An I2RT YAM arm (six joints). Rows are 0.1 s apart.
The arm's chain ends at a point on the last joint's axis. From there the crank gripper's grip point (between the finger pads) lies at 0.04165 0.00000 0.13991 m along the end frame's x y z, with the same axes.
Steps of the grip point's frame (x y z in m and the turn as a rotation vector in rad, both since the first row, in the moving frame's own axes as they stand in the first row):
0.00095 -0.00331 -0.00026 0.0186 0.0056 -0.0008
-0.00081 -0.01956 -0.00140 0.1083 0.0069 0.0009
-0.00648 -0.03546 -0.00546 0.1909 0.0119 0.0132
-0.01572 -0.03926 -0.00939 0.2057 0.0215 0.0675
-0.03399 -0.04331 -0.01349 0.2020 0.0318 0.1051
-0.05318 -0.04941 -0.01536 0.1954 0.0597 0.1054
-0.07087 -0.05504 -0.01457 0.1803 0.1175 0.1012
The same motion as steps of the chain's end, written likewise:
0.00017 -0.00068 0.00000 0.0186 0.0056 -0.0008
-0.00178 -0.00449 -0.00029 0.1083 0.0069 0.0009
-0.00830 -0.00952 -0.00247 0.1909 0.0119 0.0132
-0.01957 -0.01369 -0.00581 0.2057 0.0215 0.0675
-0.03963 -0.02000 -0.00971 0.2020 0.0318 0.1051
-0.06259 -0.02734 -0.01041 0.1954 0.0597 0.1054
-0.08793 -0.03549 -0.00688 0.1803 0.1175 0.1012

